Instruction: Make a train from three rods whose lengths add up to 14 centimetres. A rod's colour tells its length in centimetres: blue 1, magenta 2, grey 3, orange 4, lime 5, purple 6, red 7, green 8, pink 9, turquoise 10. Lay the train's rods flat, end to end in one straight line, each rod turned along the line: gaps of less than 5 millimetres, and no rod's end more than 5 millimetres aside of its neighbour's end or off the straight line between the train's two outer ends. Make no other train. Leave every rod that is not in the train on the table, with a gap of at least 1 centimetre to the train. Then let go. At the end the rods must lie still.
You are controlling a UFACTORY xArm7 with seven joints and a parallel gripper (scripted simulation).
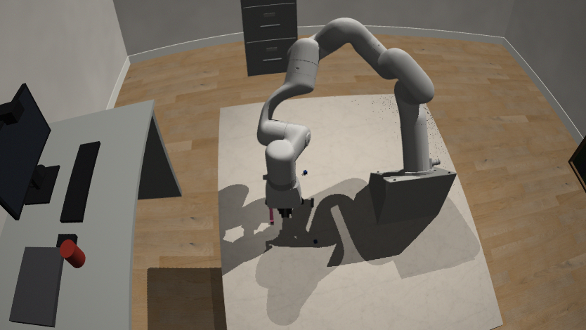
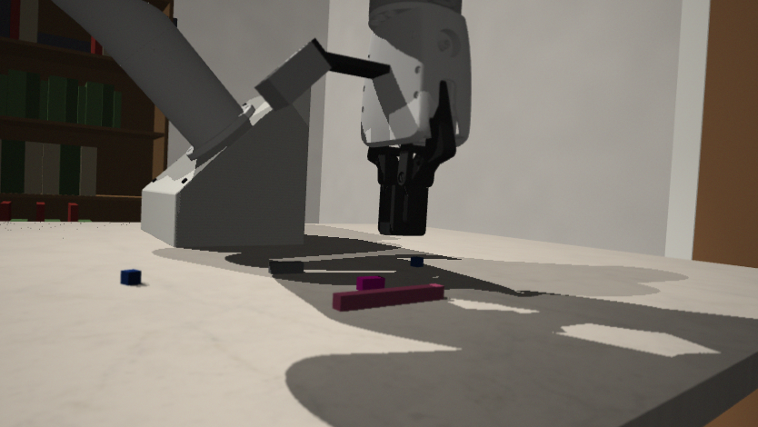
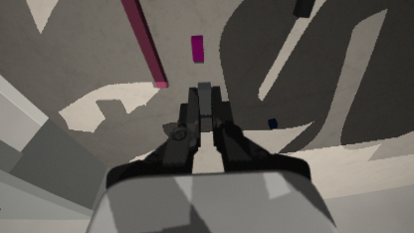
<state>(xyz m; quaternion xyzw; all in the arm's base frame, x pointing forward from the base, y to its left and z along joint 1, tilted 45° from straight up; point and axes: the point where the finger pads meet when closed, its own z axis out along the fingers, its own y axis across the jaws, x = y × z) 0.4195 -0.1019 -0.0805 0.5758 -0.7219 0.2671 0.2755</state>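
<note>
My gripper is now 6 cm above the magenta rod and 3 cm to the left of it. The rest, counted from my hand: pink rod (6 cm below, 5 cm to the right, 4 cm ahead); grey rod (10 cm behind, 6 cm below, 5 cm to the right).
</note>
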